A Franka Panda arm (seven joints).
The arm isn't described. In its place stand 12 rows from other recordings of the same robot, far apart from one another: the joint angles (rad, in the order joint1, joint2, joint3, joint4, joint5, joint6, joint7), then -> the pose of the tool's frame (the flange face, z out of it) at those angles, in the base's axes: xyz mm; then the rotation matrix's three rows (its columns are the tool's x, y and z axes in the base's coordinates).
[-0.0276 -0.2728 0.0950 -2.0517 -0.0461 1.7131 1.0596] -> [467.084 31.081 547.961], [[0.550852 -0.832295 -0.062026], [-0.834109 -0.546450 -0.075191], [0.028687 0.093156 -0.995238]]
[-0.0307 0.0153 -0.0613 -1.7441 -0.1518 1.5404 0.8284] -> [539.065 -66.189 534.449], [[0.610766 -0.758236 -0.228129], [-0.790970 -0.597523 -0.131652], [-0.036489 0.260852 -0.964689]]
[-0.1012 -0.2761 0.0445 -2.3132 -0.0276 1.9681 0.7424] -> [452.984 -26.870 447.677], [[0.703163 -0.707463 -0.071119], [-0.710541 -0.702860 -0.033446], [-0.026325 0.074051 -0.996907]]
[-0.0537 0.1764 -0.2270 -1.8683 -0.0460 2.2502 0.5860] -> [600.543 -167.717 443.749], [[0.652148 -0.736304 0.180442], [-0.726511 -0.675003 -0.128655], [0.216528 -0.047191 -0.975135]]
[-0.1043 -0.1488 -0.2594 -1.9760 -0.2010 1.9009 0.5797] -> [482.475 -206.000 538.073], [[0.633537 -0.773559 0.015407], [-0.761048 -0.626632 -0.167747], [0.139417 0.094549 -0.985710]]
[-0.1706 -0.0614 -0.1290 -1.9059 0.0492 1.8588 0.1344] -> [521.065 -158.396 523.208], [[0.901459 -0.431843 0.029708], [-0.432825 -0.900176 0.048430], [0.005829 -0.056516 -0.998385]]
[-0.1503 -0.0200 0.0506 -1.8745 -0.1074 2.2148 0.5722] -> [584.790 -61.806 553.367], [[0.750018 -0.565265 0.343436], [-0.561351 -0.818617 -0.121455], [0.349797 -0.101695 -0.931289]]
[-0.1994 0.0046 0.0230 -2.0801 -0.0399 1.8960 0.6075] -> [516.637 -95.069 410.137], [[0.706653 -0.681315 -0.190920], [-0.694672 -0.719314 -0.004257], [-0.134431 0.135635 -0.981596]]
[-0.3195 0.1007 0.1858 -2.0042 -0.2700 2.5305 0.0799] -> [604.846 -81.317 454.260], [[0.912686 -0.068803 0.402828], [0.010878 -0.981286 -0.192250], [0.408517 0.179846 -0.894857]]
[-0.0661 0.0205 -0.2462 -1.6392 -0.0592 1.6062 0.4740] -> [532.164 -176.923 584.325], [[0.708370 -0.702376 -0.069849], [-0.705613 -0.707178 -0.044817], [-0.017917 0.081033 -0.996550]]
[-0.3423 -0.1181 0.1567 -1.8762 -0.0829 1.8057 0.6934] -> [520.994 -101.142 562.990], [[0.649407 -0.759939 0.027623], [-0.754061 -0.648229 -0.105790], [0.098299 0.047871 -0.994005]]
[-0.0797 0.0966 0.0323 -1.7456 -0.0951 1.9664 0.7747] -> [604.296 -35.505 521.124], [[0.693892 -0.709859 0.120888], [-0.704437 -0.703987 -0.090392], [0.149269 -0.022436 -0.988542]]
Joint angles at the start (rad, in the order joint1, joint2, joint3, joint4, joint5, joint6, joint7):
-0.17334, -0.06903, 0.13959, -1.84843, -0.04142, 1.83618, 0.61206
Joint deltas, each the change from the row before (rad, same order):
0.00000, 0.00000, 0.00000, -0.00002, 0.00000, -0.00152, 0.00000
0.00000, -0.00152, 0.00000, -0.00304, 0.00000, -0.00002, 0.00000
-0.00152, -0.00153, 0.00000, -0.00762, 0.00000, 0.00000, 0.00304
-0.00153, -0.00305, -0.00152, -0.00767, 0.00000, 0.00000, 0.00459
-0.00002, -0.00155, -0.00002, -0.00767, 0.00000, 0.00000, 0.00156
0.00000, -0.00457, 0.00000, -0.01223, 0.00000, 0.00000, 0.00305
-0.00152, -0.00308, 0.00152, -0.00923, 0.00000, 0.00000, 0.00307
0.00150, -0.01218, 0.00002, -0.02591, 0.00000, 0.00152, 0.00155
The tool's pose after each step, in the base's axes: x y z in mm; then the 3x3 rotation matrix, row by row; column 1 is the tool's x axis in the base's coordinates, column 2 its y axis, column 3 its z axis. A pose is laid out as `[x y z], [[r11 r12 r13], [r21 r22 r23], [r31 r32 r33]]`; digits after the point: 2 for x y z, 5 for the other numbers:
[546.84 -19.86 552.86], [[0.80244 -0.59437 0.05300], [-0.59223 -0.80413 -0.05138], [0.07316 0.00985 -0.99727]]
[546.20 -19.81 552.21], [[0.80254 -0.59438 0.05144], [-0.59224 -0.80411 -0.05154], [0.07200 0.01090 -0.99735]]
[545.06 -20.59 549.33], [[0.80020 -0.59802 0.04526], [-0.59596 -0.80135 -0.05162], [0.06714 0.01433 -0.99764]]
[543.53 -22.16 547.26], [[0.79587 -0.60411 0.04047], [-0.60211 -0.79672 -0.05189], [0.06359 0.01693 -0.99783]]
[542.37 -22.13 544.38], [[0.79523 -0.60533 0.03434], [-0.60345 -0.79571 -0.05187], [0.05872 0.02053 -0.99806]]
[540.06 -21.98 540.91], [[0.79373 -0.60768 0.02662], [-0.60596 -0.79378 -0.05220], [0.05285 0.02530 -0.99828]]
[538.37 -21.85 538.09], [[0.79211 -0.61004 0.02042], [-0.60847 -0.79184 -0.05251], [0.04820 0.02917 -0.99841]]
[533.03 -20.64 532.20], [[0.79248 -0.60984 0.00812], [-0.60864 -0.79163 -0.05369], [0.03917 0.03761 -0.99852]]

